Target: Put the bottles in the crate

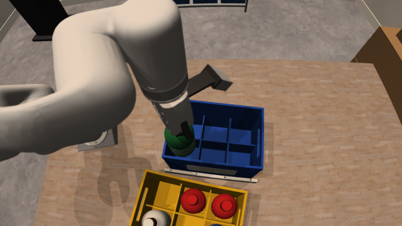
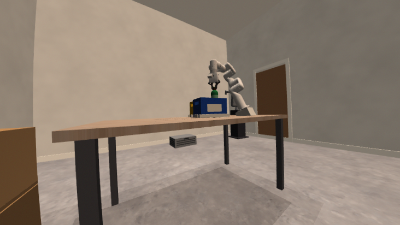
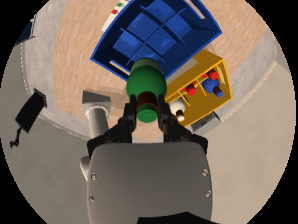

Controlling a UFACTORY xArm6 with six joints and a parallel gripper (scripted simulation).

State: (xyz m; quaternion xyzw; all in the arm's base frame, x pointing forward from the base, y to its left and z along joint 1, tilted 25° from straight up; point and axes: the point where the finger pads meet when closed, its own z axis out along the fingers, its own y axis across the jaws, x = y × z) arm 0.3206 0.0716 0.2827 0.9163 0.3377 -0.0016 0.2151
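The green-capped bottle lies 7 cm below my hand. From my hand the other things lie so: yellow crate (22 cm below, 19 cm to the right, 4 cm ahead); red bottle (22 cm below, 16 cm to the right, 13 cm ahead); blue crate (22 cm below, 9 cm ahead, 4 cm to the left).
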